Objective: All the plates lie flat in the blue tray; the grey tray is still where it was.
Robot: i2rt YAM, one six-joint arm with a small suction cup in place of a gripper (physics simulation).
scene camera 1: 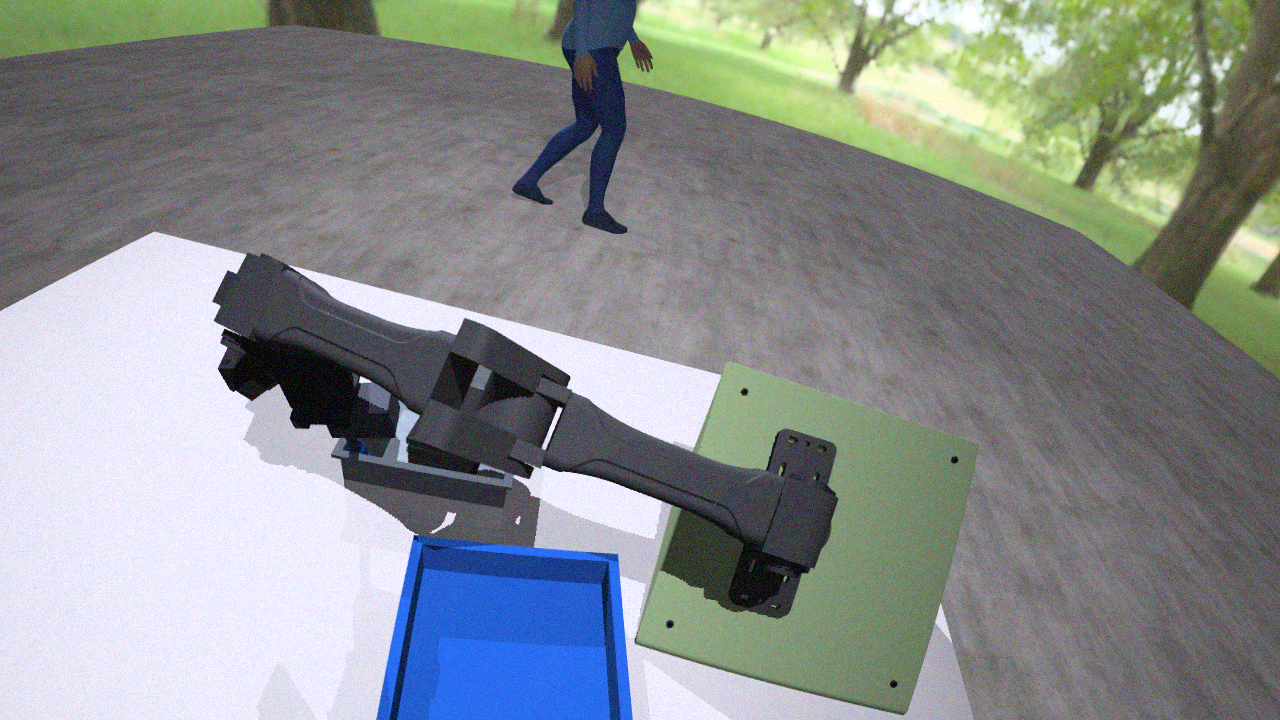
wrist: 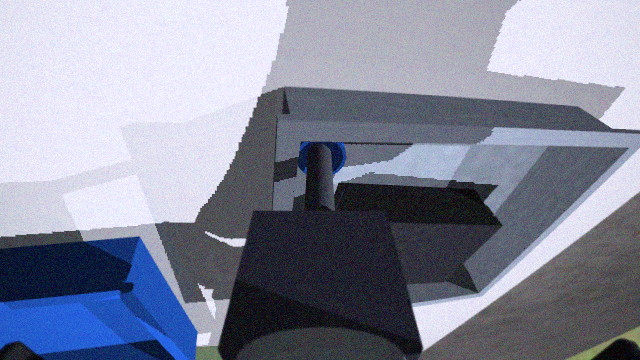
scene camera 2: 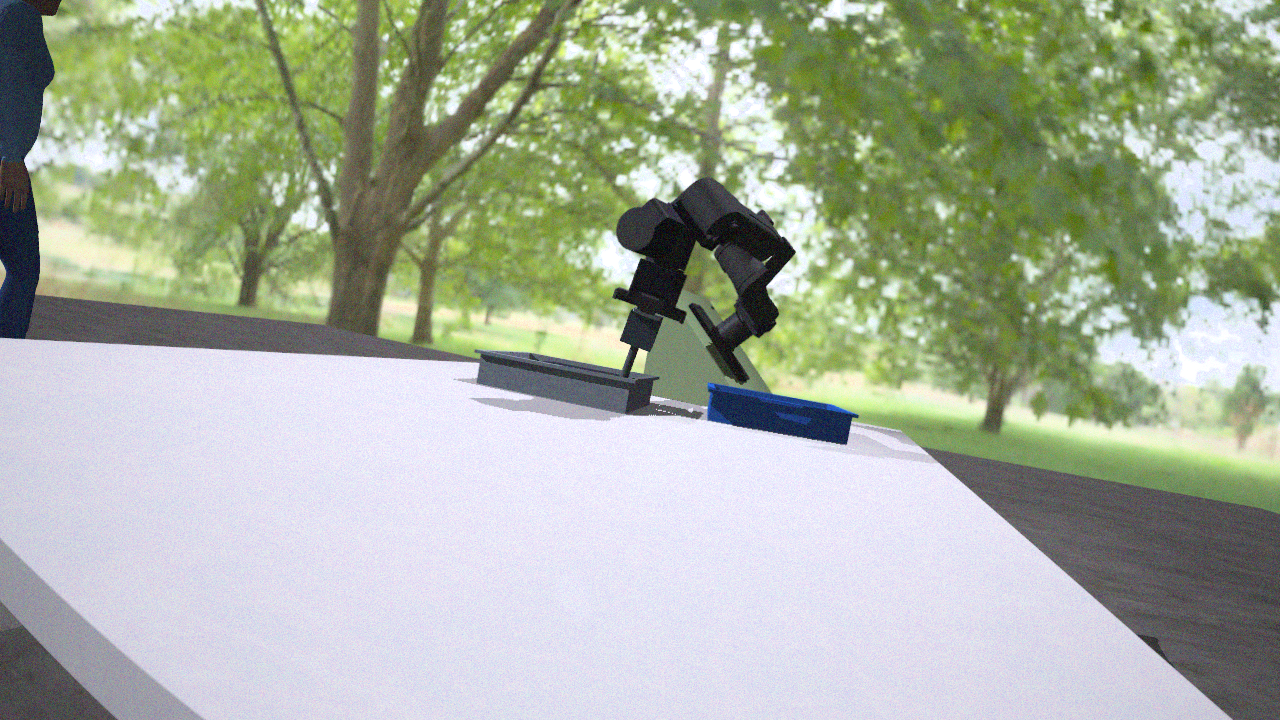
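Note:
The grey tray stands on the white table, mostly under my arm. A small round blue plate lies flat in a corner of the grey tray. My suction cup points straight down onto this plate; I cannot tell whether it touches. The plate rests on the tray floor and is not lifted. The blue tray stands beside the grey tray, nearer the arm's base. What shows of its inside holds no plate. The arm hides the rest of the grey tray in scene camera 1.
The arm's base sits on a green mounting plate at the table's edge next to the blue tray. A person walks on the ground beyond the table. Trees and grass lie around.

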